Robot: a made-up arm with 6 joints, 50 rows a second.
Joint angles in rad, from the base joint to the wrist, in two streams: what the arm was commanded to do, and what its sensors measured. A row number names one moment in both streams.
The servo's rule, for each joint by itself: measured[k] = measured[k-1] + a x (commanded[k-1-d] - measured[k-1]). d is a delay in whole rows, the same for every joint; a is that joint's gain. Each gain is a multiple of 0.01, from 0.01 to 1. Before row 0 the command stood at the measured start. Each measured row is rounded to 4 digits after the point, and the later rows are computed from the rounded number. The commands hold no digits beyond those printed.
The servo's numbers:
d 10
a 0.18 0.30 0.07 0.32 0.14 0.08
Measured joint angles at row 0: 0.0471, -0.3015, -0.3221, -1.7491, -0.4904, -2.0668
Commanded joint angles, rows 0 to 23: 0.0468, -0.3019, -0.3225, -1.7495, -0.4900, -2.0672; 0.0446, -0.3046, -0.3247, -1.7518, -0.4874, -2.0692; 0.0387, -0.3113, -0.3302, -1.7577, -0.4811, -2.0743; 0.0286, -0.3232, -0.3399, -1.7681, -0.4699, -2.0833; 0.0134, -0.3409, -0.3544, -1.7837, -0.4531, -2.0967; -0.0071, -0.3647, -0.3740, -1.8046, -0.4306, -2.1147; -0.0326, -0.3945, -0.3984, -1.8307, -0.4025, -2.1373; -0.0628, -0.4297, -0.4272, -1.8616, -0.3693, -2.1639; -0.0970, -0.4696, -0.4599, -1.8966, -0.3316, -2.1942; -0.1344, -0.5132, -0.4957, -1.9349, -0.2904, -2.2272; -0.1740, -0.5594, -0.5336, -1.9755, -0.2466, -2.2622; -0.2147, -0.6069, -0.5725, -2.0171, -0.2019, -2.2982; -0.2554, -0.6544, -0.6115, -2.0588, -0.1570, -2.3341; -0.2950, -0.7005, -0.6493, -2.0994, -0.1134, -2.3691; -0.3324, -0.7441, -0.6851, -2.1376, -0.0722, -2.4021; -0.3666, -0.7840, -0.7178, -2.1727, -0.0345, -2.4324; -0.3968, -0.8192, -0.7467, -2.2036, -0.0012, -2.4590; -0.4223, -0.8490, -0.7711, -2.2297, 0.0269, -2.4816; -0.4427, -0.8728, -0.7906, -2.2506, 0.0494, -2.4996; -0.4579, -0.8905, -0.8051, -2.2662, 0.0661, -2.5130; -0.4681, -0.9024, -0.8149, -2.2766, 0.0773, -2.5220; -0.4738, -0.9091, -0.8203, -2.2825, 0.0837, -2.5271; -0.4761, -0.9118, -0.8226, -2.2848, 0.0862, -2.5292; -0.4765, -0.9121, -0.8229, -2.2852, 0.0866, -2.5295
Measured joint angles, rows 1 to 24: 0.0471, -0.3015, -0.3221, -1.7491, -0.4904, -2.0668; 0.0471, -0.3015, -0.3221, -1.7491, -0.4904, -2.0668; 0.0471, -0.3015, -0.3221, -1.7491, -0.4904, -2.0668; 0.0471, -0.3015, -0.3221, -1.7491, -0.4904, -2.0668; 0.0471, -0.3015, -0.3221, -1.7491, -0.4904, -2.0668; 0.0471, -0.3015, -0.3221, -1.7491, -0.4904, -2.0668; 0.0471, -0.3015, -0.3221, -1.7491, -0.4904, -2.0668; 0.0471, -0.3015, -0.3221, -1.7491, -0.4904, -2.0668; 0.0471, -0.3015, -0.3221, -1.7491, -0.4904, -2.0668; 0.0471, -0.3015, -0.3221, -1.7491, -0.4904, -2.0668; 0.0470, -0.3016, -0.3221, -1.7492, -0.4903, -2.0668; 0.0466, -0.3025, -0.3223, -1.7500, -0.4899, -2.0670; 0.0452, -0.3051, -0.3229, -1.7525, -0.4887, -2.0676; 0.0422, -0.3105, -0.3241, -1.7575, -0.4861, -2.0689; 0.0370, -0.3196, -0.3262, -1.7659, -0.4815, -2.0711; 0.0291, -0.3331, -0.3295, -1.7783, -0.4744, -2.0746; 0.0180, -0.3515, -0.3343, -1.7951, -0.4643, -2.0796; 0.0035, -0.3750, -0.3408, -1.8164, -0.4510, -2.0863; -0.0146, -0.4034, -0.3491, -1.8421, -0.4343, -2.0949; -0.0362, -0.4363, -0.3594, -1.8718, -0.4142, -2.1055; -0.0610, -0.4732, -0.3716, -1.9050, -0.3907, -2.1180; -0.0887, -0.5133, -0.3857, -1.9409, -0.3643, -2.1324; -0.1187, -0.5556, -0.4015, -1.9786, -0.3353, -2.1485; -0.1504, -0.5991, -0.4188, -2.0173, -0.3042, -2.1661
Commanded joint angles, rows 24 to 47: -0.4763, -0.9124, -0.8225, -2.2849, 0.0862, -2.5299; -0.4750, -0.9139, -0.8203, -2.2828, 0.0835, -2.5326; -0.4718, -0.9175, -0.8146, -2.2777, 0.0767, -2.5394; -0.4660, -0.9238, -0.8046, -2.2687, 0.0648, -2.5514; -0.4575, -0.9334, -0.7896, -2.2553, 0.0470, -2.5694; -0.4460, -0.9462, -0.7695, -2.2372, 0.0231, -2.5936; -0.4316, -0.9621, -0.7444, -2.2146, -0.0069, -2.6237; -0.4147, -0.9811, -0.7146, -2.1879, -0.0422, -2.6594; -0.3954, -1.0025, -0.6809, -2.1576, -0.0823, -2.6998; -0.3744, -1.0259, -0.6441, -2.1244, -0.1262, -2.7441; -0.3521, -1.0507, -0.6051, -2.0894, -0.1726, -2.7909; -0.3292, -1.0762, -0.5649, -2.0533, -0.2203, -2.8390; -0.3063, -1.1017, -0.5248, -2.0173, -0.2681, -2.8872; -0.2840, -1.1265, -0.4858, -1.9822, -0.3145, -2.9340; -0.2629, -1.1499, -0.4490, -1.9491, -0.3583, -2.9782; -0.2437, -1.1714, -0.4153, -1.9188, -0.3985, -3.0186; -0.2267, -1.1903, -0.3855, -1.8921, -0.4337, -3.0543; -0.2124, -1.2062, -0.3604, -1.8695, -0.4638, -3.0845; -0.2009, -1.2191, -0.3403, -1.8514, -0.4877, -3.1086; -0.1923, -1.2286, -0.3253, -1.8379, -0.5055, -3.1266; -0.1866, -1.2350, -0.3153, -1.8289, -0.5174, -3.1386; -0.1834, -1.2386, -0.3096, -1.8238, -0.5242, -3.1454; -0.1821, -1.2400, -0.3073, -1.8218, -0.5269, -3.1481; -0.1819, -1.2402, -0.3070, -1.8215, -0.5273, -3.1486
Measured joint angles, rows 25 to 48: -0.1832, -0.6426, -0.4374, -2.0558, -0.2717, -2.1850; -0.2162, -0.6850, -0.4570, -2.0932, -0.2385, -2.2048; -0.2487, -0.7253, -0.4773, -2.1285, -0.2053, -2.2251; -0.2799, -0.7624, -0.4979, -2.1609, -0.1728, -2.2456; -0.3092, -0.7955, -0.5184, -2.1896, -0.1417, -2.2659; -0.3360, -0.8240, -0.5385, -2.2141, -0.1126, -2.2857; -0.3598, -0.8475, -0.5578, -2.2341, -0.0860, -2.3046; -0.3803, -0.8660, -0.5762, -2.2496, -0.0622, -2.3224; -0.3975, -0.8797, -0.5934, -2.2609, -0.0414, -2.3389; -0.4117, -0.8894, -0.6095, -2.2687, -0.0235, -2.3541; -0.4233, -0.8963, -0.6244, -2.2739, -0.0081, -2.3682; -0.4326, -0.9016, -0.6381, -2.2767, 0.0047, -2.3814; -0.4397, -0.9064, -0.6505, -2.2770, 0.0148, -2.3940; -0.4444, -0.9116, -0.6613, -2.2743, 0.0218, -2.4066; -0.4468, -0.9181, -0.6703, -2.2682, 0.0253, -2.4196; -0.4467, -0.9265, -0.6772, -2.2583, 0.0250, -2.4335; -0.4440, -0.9372, -0.6819, -2.2443, 0.0205, -2.4487; -0.4387, -0.9504, -0.6842, -2.2263, 0.0117, -2.4656; -0.4309, -0.9660, -0.6840, -2.2043, -0.0015, -2.4843; -0.4207, -0.9840, -0.6812, -2.1787, -0.0190, -2.5051; -0.4084, -1.0040, -0.6759, -2.1501, -0.0405, -2.5280; -0.3941, -1.0257, -0.6681, -2.1191, -0.0657, -2.5529; -0.3783, -1.0485, -0.6581, -2.0865, -0.0940, -2.5796; -0.3613, -1.0719, -0.6460, -2.0531, -0.1249, -2.6080
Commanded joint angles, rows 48 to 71: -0.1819, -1.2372, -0.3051, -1.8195, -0.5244, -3.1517; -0.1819, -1.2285, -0.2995, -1.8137, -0.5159, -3.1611; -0.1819, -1.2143, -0.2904, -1.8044, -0.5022, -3.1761; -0.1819, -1.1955, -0.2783, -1.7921, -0.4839, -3.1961; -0.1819, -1.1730, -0.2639, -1.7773, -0.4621, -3.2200; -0.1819, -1.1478, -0.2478, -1.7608, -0.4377, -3.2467; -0.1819, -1.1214, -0.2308, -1.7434, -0.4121, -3.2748; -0.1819, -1.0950, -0.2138, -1.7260, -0.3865, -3.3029; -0.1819, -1.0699, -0.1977, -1.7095, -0.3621, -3.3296; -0.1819, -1.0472, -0.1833, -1.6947, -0.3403, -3.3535; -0.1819, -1.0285, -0.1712, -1.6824, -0.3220, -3.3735; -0.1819, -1.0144, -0.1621, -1.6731, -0.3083, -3.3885; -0.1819, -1.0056, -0.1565, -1.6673, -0.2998, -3.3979; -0.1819, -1.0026, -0.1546, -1.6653, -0.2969, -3.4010; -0.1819, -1.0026, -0.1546, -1.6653, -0.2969, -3.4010; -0.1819, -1.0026, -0.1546, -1.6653, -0.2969, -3.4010; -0.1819, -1.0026, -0.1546, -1.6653, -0.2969, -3.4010; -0.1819, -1.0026, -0.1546, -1.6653, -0.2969, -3.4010; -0.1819, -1.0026, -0.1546, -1.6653, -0.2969, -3.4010; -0.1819, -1.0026, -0.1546, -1.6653, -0.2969, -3.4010; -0.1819, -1.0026, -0.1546, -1.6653, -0.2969, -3.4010; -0.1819, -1.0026, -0.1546, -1.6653, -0.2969, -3.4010; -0.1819, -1.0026, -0.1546, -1.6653, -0.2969, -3.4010; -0.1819, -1.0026, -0.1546, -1.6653, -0.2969, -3.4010
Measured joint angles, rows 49 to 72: -0.3436, -1.0953, -0.6322, -2.0198, -0.1576, -2.6376; -0.3256, -1.1181, -0.6170, -1.9875, -0.1913, -2.6681; -0.3078, -1.1398, -0.6008, -1.9570, -0.2252, -2.6990; -0.2906, -1.1597, -0.5840, -1.9290, -0.2586, -2.7298; -0.2745, -1.1775, -0.5669, -1.9042, -0.2907, -2.7601; -0.2597, -1.1928, -0.5500, -1.8830, -0.3208, -2.7894; -0.2465, -1.2055, -0.5336, -1.8657, -0.3483, -2.8173; -0.2351, -1.2154, -0.5179, -1.8523, -0.3729, -2.8435; -0.2256, -1.2228, -0.5032, -1.8425, -0.3945, -2.8679; -0.2177, -1.2280, -0.4895, -1.8358, -0.4131, -2.8904; -0.2113, -1.2308, -0.4766, -1.8306, -0.4287, -2.9113; -0.2060, -1.2301, -0.4642, -1.8252, -0.4409, -2.9313; -0.2017, -1.2254, -0.4520, -1.8185, -0.4495, -2.9509; -0.1981, -1.2164, -0.4398, -1.8101, -0.4543, -2.9705; -0.1952, -1.2034, -0.4275, -1.7996, -0.4554, -2.9905; -0.1928, -1.1867, -0.4149, -1.7872, -0.4529, -3.0110; -0.1908, -1.1671, -0.4020, -1.7732, -0.4472, -3.0321; -0.1892, -1.1455, -0.3888, -1.7581, -0.4387, -3.0538; -0.1879, -1.1228, -0.3754, -1.7425, -0.4280, -3.0759; -0.1868, -1.1001, -0.3620, -1.7272, -0.4157, -3.0981; -0.1859, -1.0786, -0.3486, -1.7129, -0.4026, -3.1201; -0.1852, -1.0593, -0.3355, -1.7002, -0.3894, -3.1416; -0.1846, -1.0432, -0.3230, -1.6897, -0.3769, -3.1621; -0.1841, -1.0310, -0.3112, -1.6819, -0.3657, -3.1812
